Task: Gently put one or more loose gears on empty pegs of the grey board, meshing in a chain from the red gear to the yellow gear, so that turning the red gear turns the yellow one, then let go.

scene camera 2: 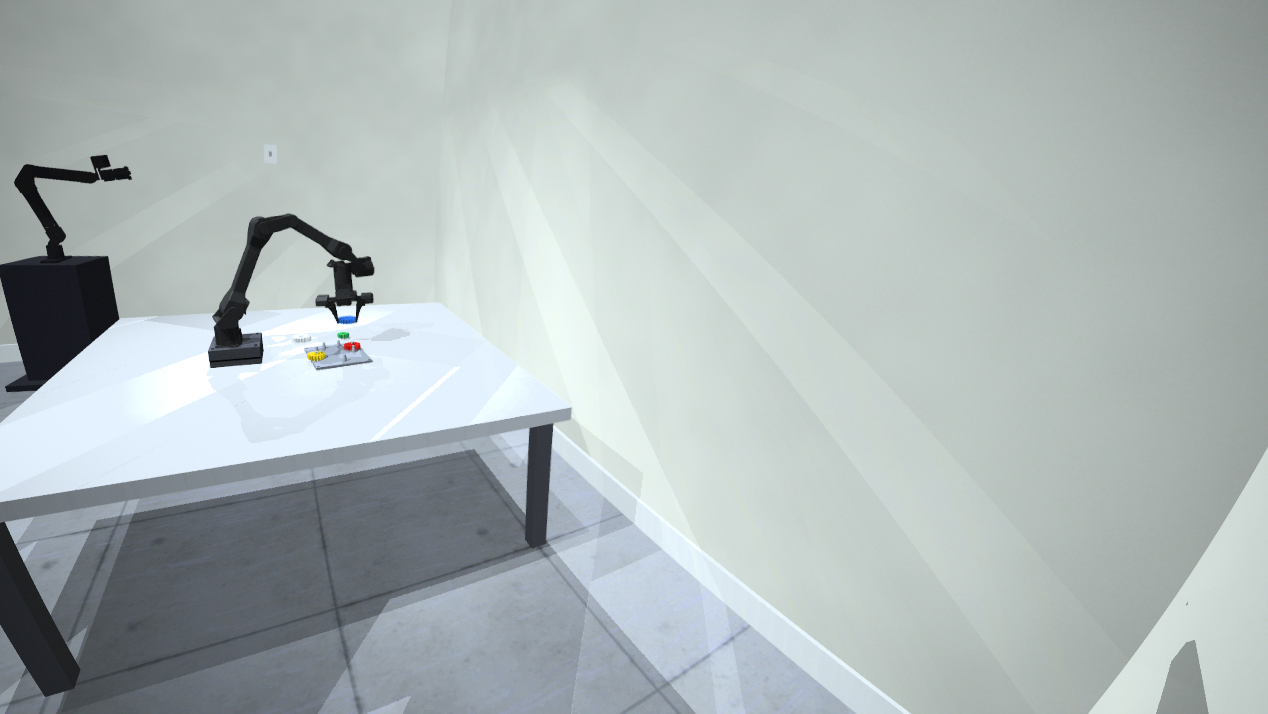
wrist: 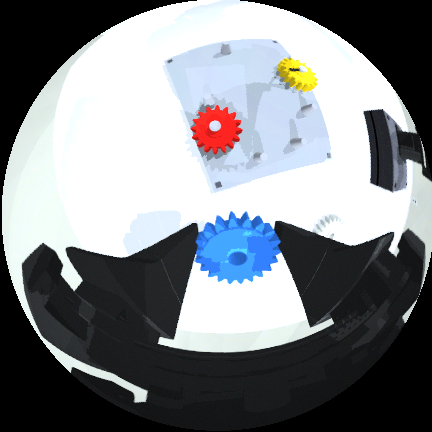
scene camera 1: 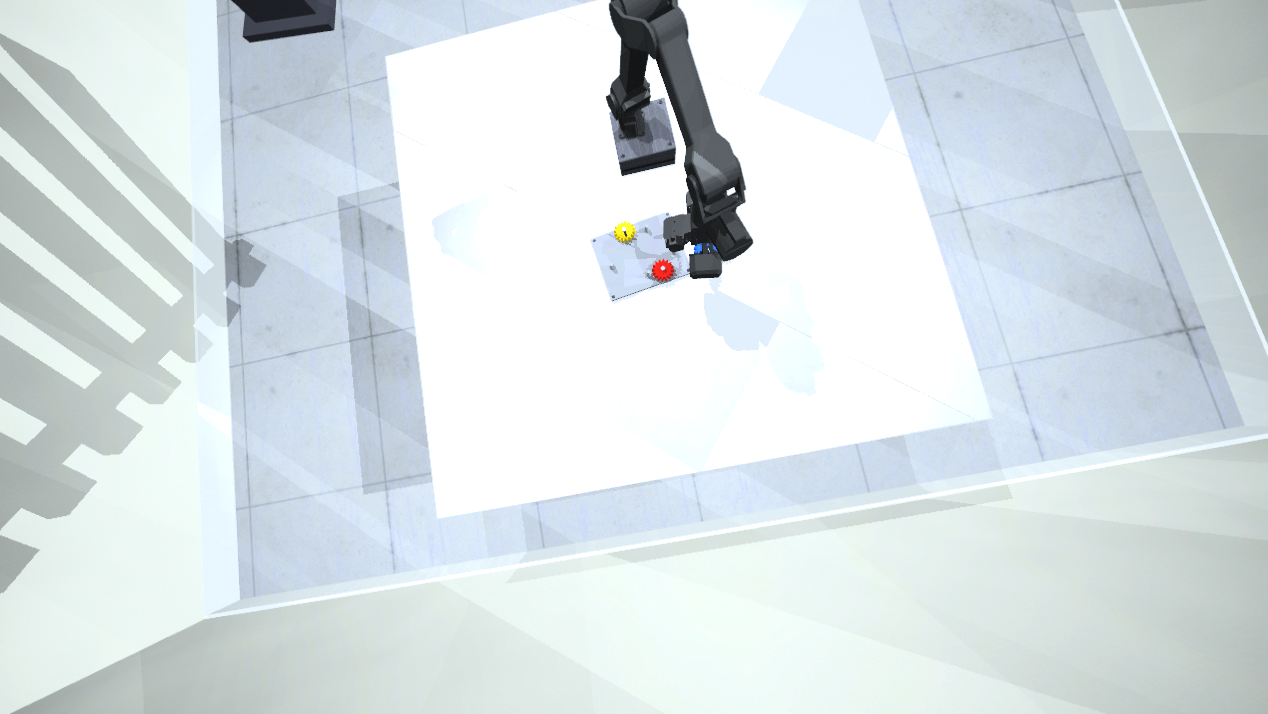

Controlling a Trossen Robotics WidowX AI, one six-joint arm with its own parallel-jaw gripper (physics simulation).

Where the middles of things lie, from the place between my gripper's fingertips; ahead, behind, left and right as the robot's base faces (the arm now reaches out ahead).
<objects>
Right now my hand is 2 cm short of the red gear [wrist: 228,129], 8 cm to the left of it and 6 cm above it. From my hand the other things lie so: yellow gear [wrist: 288,68]: 9 cm behind, 17 cm to the right, 6 cm below; then blue gear [wrist: 236,248]: 2 cm to the left, 1 cm above; then grey board [scene camera 1: 632,260]: 3 cm behind, 14 cm to the right, 7 cm below.
</objects>
